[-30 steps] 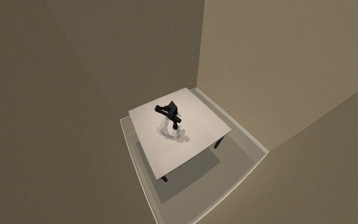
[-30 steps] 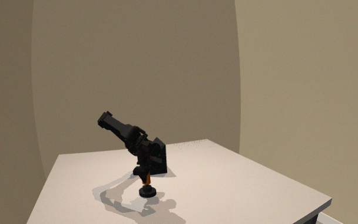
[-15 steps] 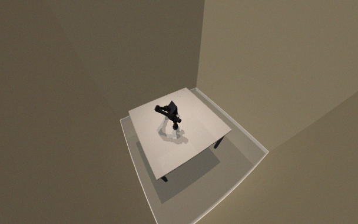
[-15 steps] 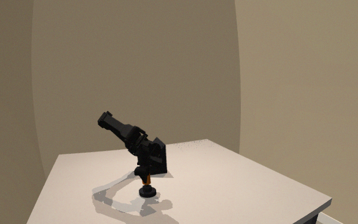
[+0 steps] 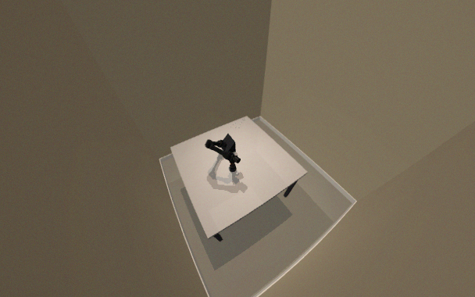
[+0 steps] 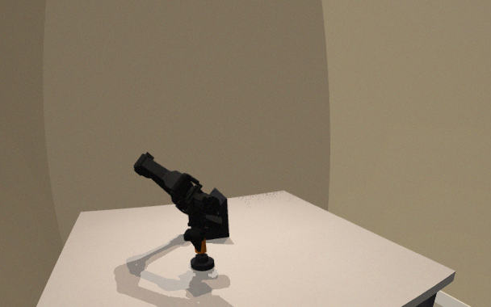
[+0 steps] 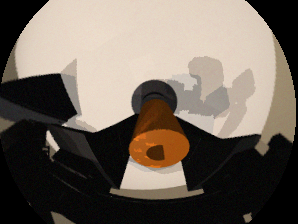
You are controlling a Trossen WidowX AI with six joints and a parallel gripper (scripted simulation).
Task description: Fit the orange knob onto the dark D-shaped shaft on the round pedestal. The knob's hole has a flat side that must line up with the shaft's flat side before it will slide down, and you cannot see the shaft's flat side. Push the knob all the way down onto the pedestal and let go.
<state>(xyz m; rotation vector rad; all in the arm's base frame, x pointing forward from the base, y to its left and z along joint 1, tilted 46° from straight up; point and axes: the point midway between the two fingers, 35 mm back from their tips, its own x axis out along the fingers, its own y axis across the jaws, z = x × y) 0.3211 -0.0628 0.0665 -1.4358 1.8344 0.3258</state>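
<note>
The orange knob is 2 cm above my gripper tip. From my gripper tip the other things lie so: dark round pedestal (4 cm below).
</note>
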